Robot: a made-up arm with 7 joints. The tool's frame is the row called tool. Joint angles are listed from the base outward.
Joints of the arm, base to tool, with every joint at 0 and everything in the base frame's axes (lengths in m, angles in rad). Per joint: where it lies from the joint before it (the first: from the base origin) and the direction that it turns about. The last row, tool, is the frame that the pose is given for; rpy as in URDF.
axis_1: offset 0 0 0 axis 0.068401 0.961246 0.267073
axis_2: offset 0 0.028 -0.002 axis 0.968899 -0.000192 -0.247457
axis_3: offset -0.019 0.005 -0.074 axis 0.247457 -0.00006 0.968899
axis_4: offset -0.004 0 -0.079 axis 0.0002 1 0.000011
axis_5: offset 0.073 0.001 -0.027 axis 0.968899 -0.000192 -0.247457
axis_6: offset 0.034 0 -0.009 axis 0.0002 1 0.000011
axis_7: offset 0.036 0 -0.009 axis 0.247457 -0.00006 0.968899
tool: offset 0 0 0 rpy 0 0.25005 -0.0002
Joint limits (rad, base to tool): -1.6..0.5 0..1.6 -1.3..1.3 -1.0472..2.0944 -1.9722..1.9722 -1.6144..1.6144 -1.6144..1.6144
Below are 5 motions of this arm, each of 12 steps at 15 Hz.
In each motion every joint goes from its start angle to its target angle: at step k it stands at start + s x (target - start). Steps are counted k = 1, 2, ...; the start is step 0. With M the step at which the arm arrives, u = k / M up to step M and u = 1 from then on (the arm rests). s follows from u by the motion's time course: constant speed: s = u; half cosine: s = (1 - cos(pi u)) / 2; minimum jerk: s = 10 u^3 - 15 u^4 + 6 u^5.
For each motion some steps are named. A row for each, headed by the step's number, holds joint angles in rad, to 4 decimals.
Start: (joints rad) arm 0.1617 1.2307 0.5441 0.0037 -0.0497 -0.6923 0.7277
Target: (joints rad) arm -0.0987 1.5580 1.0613 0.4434 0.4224 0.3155 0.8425
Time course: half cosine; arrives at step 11
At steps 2, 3, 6, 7, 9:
2: 0.1410 1.2567 0.5852 0.0386 -0.0122 -0.6123 0.7368
3: 0.1168 1.2872 0.6334 0.0796 0.0318 -0.5184 0.7475
6: 0.0130 1.4176 0.8395 0.2548 0.2199 -0.1167 0.7933
7: -0.0226 1.4623 0.9101 0.3149 0.2844 0.0209 0.8089
9: -0.0780 1.5320 1.0202 0.4085 0.3849 0.2355 0.8334

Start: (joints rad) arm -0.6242 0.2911 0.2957 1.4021 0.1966 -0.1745 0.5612
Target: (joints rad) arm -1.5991 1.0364 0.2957 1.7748 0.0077 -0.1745 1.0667
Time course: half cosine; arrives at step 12
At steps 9, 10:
9: -1.4563 0.9273 0.2957 1.7202 0.0354 -0.1745 0.9927
10: -1.5338 0.9865 0.2957 1.7498 0.0204 -0.1745 1.0328

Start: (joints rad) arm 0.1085 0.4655 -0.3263 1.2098 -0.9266 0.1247 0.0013
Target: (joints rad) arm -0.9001 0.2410 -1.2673 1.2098 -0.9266 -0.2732 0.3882
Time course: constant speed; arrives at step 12
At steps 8, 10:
8: -0.5639 0.3158 -0.9536 1.2098 -0.9266 -0.1406 0.2592
10: -0.7320 0.2784 -1.1105 1.2098 -0.9266 -0.2069 0.3237

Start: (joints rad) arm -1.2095 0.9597 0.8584 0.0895 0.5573 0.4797 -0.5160
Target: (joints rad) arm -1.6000 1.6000 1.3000 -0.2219 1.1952 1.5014 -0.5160
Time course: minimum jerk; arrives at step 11
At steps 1, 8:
1: -1.2120 0.9639 0.8613 0.0875 0.5615 0.4864 -0.5160
8: -1.5497 1.5175 1.2431 -0.1818 1.1130 1.3697 -0.5160

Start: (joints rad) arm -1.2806 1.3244 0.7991 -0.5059 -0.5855 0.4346 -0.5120
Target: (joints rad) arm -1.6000 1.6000 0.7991 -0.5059 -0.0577 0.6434 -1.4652
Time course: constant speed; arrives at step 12
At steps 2, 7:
2: -1.3338 1.3703 0.7991 -0.5059 -0.4975 0.4694 -0.6709
7: -1.4669 1.4852 0.7991 -0.5059 -0.2776 0.5564 -1.0680

